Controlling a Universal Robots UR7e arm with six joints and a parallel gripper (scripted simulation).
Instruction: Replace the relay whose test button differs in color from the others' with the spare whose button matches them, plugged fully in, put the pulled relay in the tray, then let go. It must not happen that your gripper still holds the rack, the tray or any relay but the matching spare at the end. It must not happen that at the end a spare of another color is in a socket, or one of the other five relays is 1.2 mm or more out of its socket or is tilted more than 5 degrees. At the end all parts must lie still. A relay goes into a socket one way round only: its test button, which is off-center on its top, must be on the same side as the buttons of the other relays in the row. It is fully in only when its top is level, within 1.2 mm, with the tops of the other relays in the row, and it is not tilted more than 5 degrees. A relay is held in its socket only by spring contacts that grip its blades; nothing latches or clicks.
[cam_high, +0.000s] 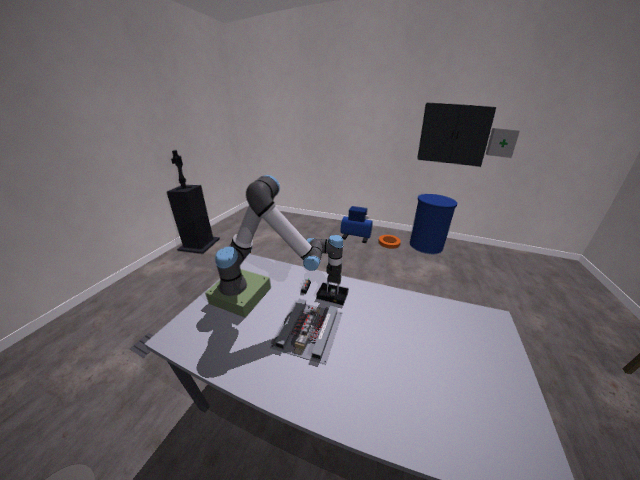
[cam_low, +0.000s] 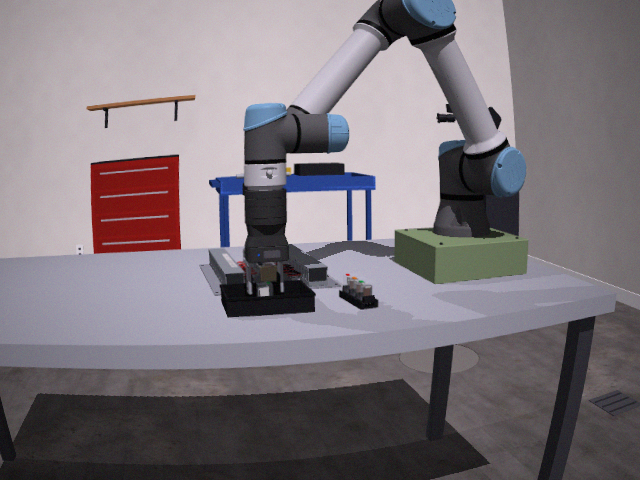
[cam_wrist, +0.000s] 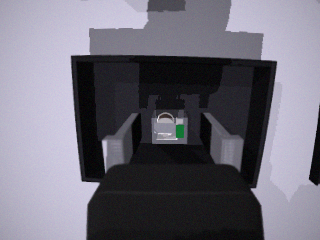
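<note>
Right now the black tray is 30 mm below my hand.
</note>
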